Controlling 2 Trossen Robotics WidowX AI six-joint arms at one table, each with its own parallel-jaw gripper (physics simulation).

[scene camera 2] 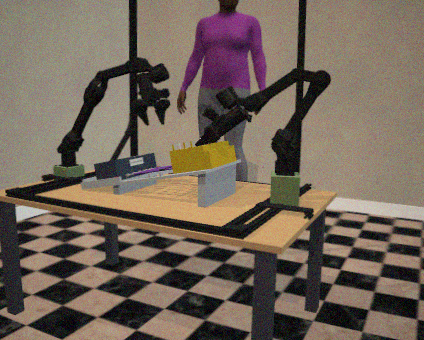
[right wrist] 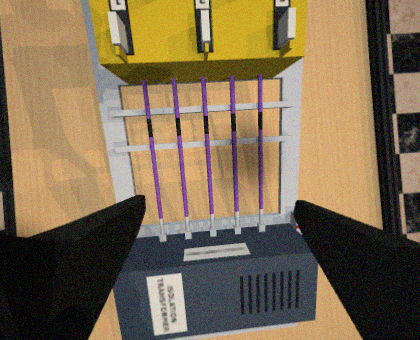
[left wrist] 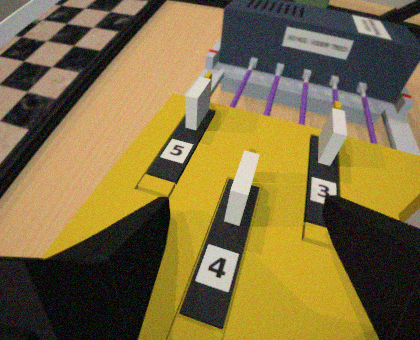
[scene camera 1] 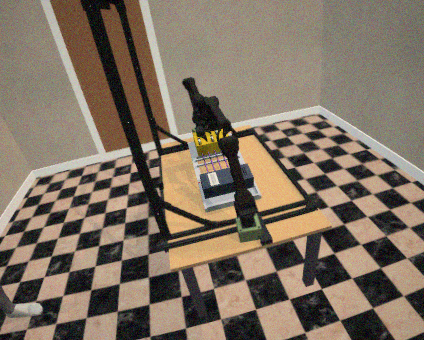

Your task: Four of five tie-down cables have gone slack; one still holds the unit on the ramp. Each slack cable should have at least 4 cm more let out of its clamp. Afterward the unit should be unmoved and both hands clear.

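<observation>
The dark blue unit [scene camera 1: 226,181] [scene camera 2: 125,166] [left wrist: 320,55] [right wrist: 220,295] sits on the grey ramp [scene camera 1: 232,201] [scene camera 2: 217,187] [right wrist: 291,125]. Five purple cables run from it to the yellow clamp block [scene camera 1: 206,146] [scene camera 2: 202,158] [left wrist: 280,280] [right wrist: 160,30], each with a black mark in the right wrist view. White lever 5 [left wrist: 198,103], lever 4 [left wrist: 242,188] and lever 3 [left wrist: 332,137] stand up from their black slots. My left gripper [scene camera 2: 198,143] [left wrist: 246,206] is open and empty, low over the block, its fingers either side of lever 4. My right gripper [scene camera 2: 154,122] [right wrist: 221,204] is open and empty, high above cables and unit.
Two light crossbars [right wrist: 200,145] span the ramp opening under the cables. A black rail frame [scene camera 1: 280,162] [scene camera 2: 125,212] borders the wooden table [scene camera 1: 280,175] [scene camera 2: 175,205]. A person [scene camera 2: 227,50] stands behind the table in scene camera 2.
</observation>
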